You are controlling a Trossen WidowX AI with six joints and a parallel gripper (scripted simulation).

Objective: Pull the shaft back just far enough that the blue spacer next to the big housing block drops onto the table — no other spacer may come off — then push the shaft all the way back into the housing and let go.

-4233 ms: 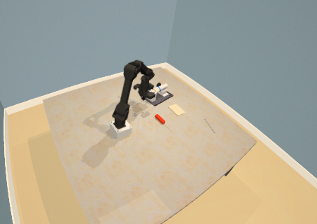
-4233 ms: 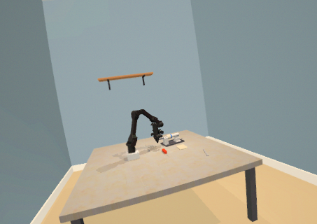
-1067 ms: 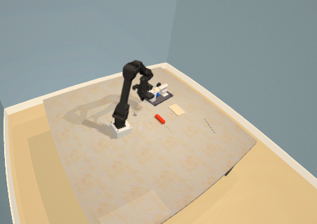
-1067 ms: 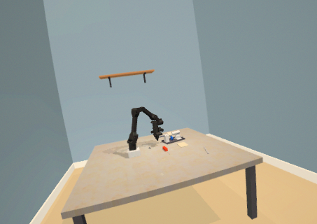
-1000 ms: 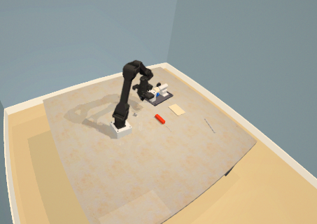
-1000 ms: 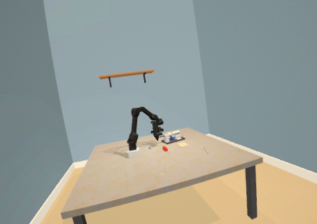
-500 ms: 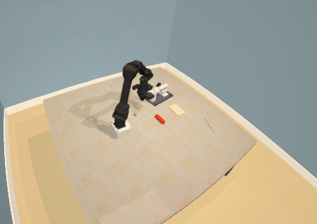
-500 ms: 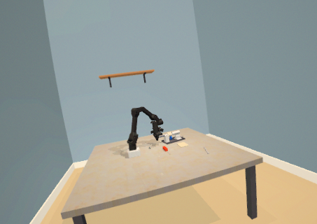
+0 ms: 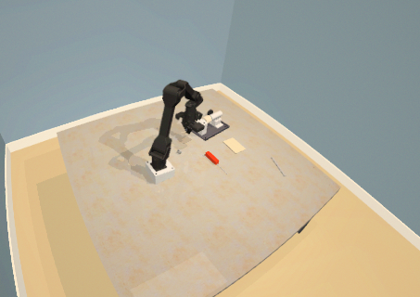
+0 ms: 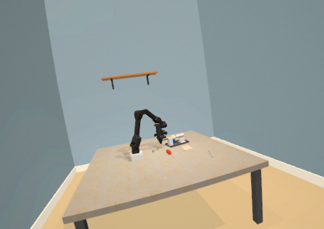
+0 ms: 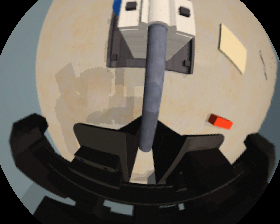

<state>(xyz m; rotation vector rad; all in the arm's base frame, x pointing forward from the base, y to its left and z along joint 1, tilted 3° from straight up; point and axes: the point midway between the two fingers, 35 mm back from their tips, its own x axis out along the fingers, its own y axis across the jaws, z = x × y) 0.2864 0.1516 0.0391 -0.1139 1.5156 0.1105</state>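
The grey-blue shaft is 8 cm ahead of my gripper tip, 1 cm to the left of it and 3 cm above it. Round my gripper tip: cream cylinder (13 cm ahead, 2 cm to the left, 3 cm above); tan card (21 cm ahead, 19 cm to the right, 4 cm below); blue spacer (17 cm ahead, 7 cm to the left, 2 cm below).
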